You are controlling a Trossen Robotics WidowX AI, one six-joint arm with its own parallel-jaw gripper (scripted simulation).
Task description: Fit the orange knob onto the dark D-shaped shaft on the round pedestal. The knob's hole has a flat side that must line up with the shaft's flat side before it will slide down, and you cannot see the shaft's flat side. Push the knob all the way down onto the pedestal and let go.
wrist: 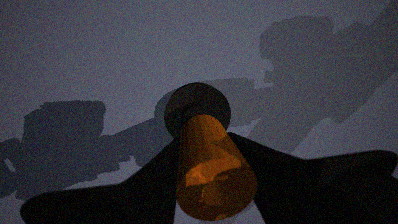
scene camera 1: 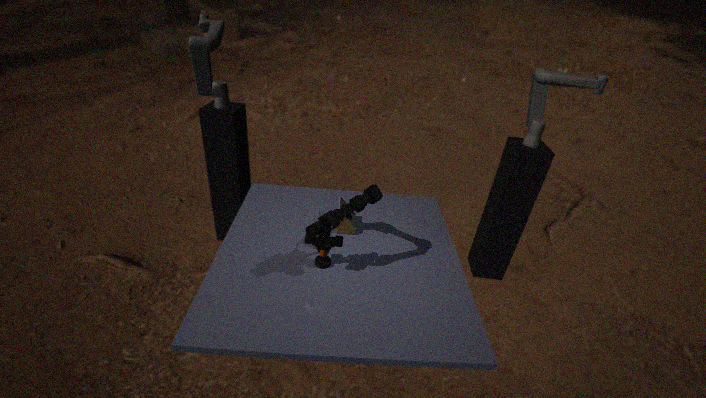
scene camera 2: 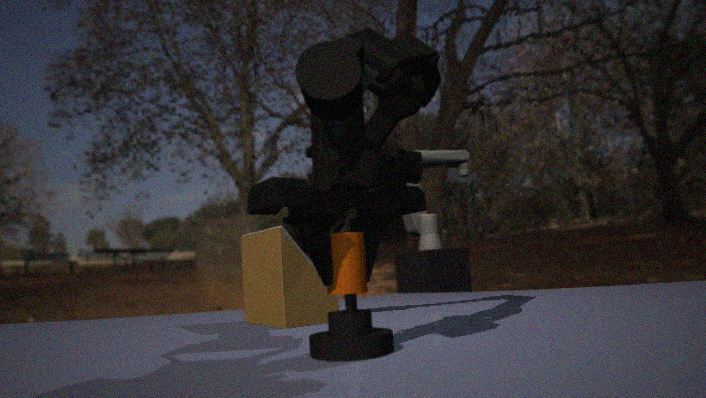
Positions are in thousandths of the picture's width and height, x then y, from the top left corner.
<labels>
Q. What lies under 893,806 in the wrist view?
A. My gripper.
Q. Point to a pedestal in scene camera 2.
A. At 498,848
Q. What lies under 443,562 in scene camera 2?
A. My gripper.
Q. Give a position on an orange knob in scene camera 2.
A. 494,624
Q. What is my gripper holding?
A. An orange knob.
</labels>
